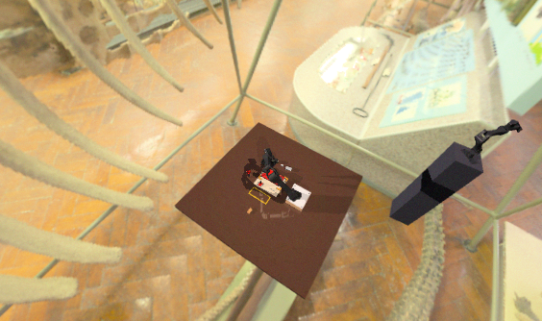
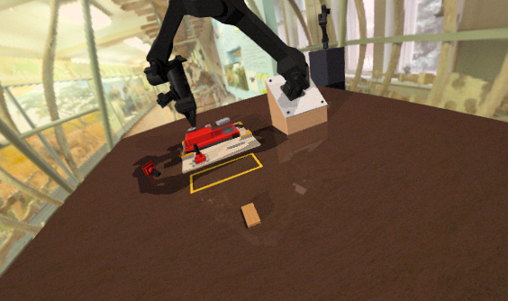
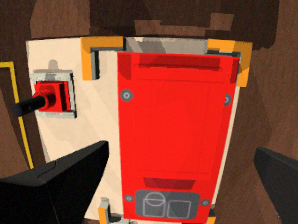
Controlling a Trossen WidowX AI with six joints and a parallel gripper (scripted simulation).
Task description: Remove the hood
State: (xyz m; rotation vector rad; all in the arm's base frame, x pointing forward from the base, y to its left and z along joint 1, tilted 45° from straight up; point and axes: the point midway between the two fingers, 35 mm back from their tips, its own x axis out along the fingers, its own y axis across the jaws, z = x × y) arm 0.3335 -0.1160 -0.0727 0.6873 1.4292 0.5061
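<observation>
My gripper tip is 5 cm above the red hood. Also, from my gripper tip: small wooden block 41 cm to the left, 8 cm below, 2 cm behind.
</observation>
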